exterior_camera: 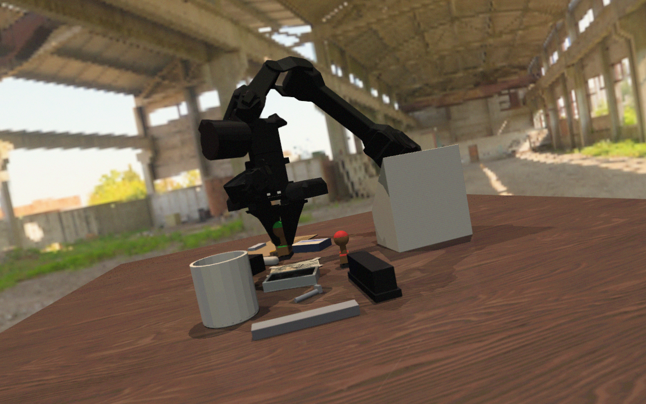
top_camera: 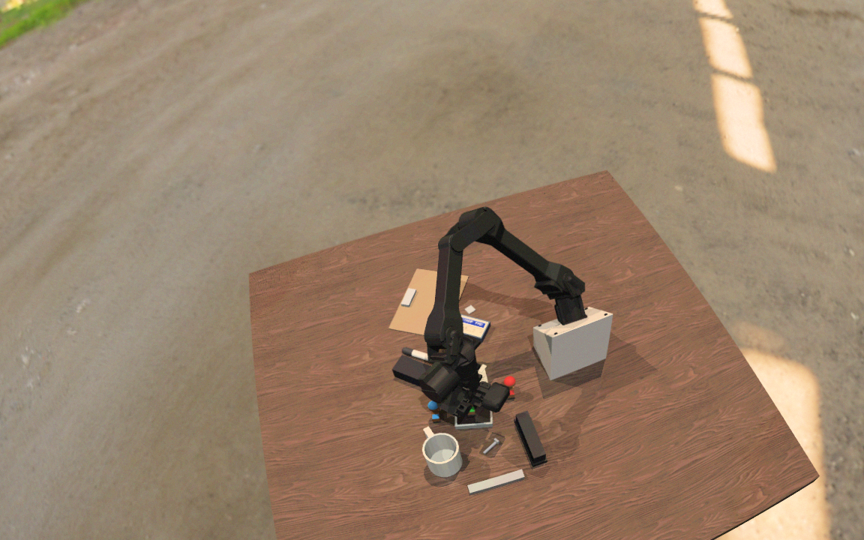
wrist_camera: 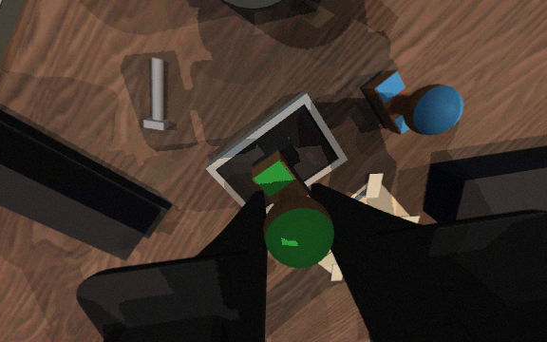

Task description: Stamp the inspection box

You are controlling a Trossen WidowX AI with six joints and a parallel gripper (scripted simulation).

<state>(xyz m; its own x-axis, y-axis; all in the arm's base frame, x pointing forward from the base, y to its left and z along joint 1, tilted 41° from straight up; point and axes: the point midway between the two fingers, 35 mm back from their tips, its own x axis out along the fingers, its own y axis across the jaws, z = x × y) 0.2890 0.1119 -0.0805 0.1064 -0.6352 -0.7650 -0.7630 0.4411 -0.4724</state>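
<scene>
Right now the ink pad is 6 cm below my gripper tip. The rest, counted from my gripper tip: bolt 3 cm behind, 9 cm to the left, 6 cm below; then blue-knobbed stamp 9 cm ahead, 3 cm to the right, 5 cm below; then green-knobbed stamp right at my gripper tip.
</scene>
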